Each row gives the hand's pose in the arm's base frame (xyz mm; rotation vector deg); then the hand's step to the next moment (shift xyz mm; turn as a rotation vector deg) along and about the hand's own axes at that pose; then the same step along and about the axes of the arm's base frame.
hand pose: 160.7 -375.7 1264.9 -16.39 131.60 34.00
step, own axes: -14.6 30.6 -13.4 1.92 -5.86 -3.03
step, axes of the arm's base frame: -9.1 20.4 28.8 -1.03 -6.65 -1.41
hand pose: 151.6 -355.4 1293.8 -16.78 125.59 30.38
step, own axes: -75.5 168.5 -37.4 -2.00 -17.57 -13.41
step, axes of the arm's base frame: -43.3 133.3 125.9 -1.24 -21.74 4.27
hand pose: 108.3 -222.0 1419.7 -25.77 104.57 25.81
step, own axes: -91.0 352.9 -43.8 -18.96 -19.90 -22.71
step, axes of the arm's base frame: -191.8 285.7 127.7 -2.80 -27.18 22.91
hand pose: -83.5 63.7 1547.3 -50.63 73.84 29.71
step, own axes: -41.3 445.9 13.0 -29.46 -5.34 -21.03
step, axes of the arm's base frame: -343.4 276.3 -80.3 -15.40 -15.89 29.14
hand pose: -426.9 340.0 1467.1 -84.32 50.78 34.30
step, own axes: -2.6 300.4 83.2 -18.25 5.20 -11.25
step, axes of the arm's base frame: -233.1 97.3 -182.7 -16.18 -7.67 12.88
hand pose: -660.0 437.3 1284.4 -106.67 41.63 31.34
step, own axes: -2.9 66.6 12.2 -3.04 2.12 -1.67
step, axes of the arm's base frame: -49.1 -7.9 -46.0 -3.58 -1.46 1.25
